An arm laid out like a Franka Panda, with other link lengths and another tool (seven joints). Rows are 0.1 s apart.
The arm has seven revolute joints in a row. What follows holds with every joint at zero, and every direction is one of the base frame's.
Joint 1 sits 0.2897 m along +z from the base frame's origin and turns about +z.
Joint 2 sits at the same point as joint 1 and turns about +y.
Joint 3 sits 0.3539 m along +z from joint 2 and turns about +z.
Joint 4 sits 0.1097 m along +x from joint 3 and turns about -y.
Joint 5 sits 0.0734 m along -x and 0.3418 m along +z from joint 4 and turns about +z.
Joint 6 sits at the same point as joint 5 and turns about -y.
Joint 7 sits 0.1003 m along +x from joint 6 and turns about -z.
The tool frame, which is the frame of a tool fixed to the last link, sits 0.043 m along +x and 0.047 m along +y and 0.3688 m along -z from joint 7; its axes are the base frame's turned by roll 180, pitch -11.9 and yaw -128.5 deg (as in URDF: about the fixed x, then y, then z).
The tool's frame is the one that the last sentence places.
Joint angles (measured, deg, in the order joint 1, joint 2, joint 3, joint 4, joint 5, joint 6, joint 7), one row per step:
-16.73 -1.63 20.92 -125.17 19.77 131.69 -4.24
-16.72 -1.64 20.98 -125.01 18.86 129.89 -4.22
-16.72 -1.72 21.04 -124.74 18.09 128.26 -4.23
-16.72 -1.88 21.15 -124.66 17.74 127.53 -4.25
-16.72 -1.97 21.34 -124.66 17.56 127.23 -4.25
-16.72 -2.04 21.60 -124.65 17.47 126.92 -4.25
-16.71 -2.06 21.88 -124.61 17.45 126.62 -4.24
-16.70 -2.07 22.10 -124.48 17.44 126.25 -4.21
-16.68 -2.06 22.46 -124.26 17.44 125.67 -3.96
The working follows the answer.
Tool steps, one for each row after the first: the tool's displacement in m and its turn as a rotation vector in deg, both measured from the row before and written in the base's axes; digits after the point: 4 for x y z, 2 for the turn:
-0.0105 0.0010 -0.0052 -0.54 1.51 1.03
-0.0085 0.0007 -0.0027 -0.48 1.18 0.91
-0.0042 0.0010 -0.0004 -0.27 0.45 0.50
-0.0024 0.0017 -0.0003 -0.16 0.19 0.36
-0.0025 0.0027 -0.0003 -0.08 0.22 0.38
-0.0023 0.0033 -0.0004 0.00 0.24 0.36
-0.0019 0.0028 0.0002 0.02 0.23 0.30
-0.0028 0.0045 0.0002 0.07 0.42 0.28

Tool pose at each row, in the base's axes (x y z in m, rotation vector in deg; rounded; the steps above come from the unrounded poses):
0.6212 0.1536 0.1944 -72.19 161.53 8.08
0.6107 0.1545 0.1892 -74.21 162.40 8.38
0.6022 0.1552 0.1866 75.92 -162.92 -8.53
0.5980 0.1562 0.1862 76.36 -162.11 -8.42
0.5956 0.1579 0.1859 76.75 -161.65 -8.31
0.5931 0.1606 0.1855 77.16 -161.17 -8.33
0.5908 0.1639 0.1852 77.56 -160.72 -8.47
0.5889 0.1667 0.1854 77.87 -160.33 -8.64
0.5861 0.1712 0.1856 78.08 -159.81 -8.99

